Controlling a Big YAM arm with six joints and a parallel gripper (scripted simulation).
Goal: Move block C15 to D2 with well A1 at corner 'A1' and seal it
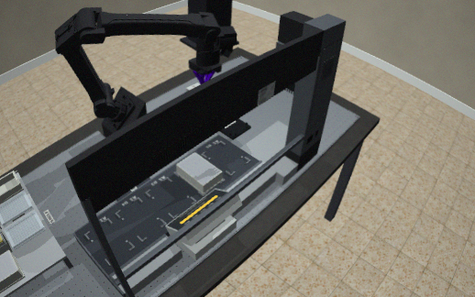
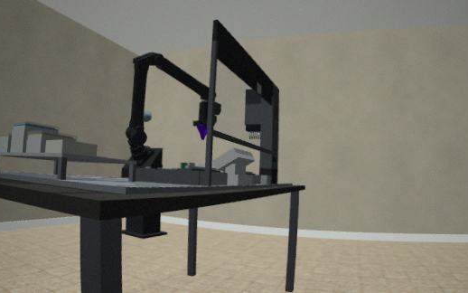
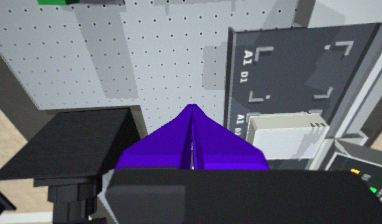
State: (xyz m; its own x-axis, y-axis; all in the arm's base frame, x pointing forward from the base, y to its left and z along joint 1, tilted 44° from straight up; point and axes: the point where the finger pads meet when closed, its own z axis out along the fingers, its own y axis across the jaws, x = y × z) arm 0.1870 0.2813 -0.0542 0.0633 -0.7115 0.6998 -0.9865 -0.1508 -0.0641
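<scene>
Now: hand 160 mm past the green ready key, 150 mm above it and 50 mm to the right of it. Also, from my hand: regrip nest RG 360 mm to the right, 230 mm below, 60 mm ahead; RG nest label 360 mm to the right, 220 mm below, 60 mm ahead; tall column 310 mm ahead, 200 mm to the left, 40 mm above.
</scene>
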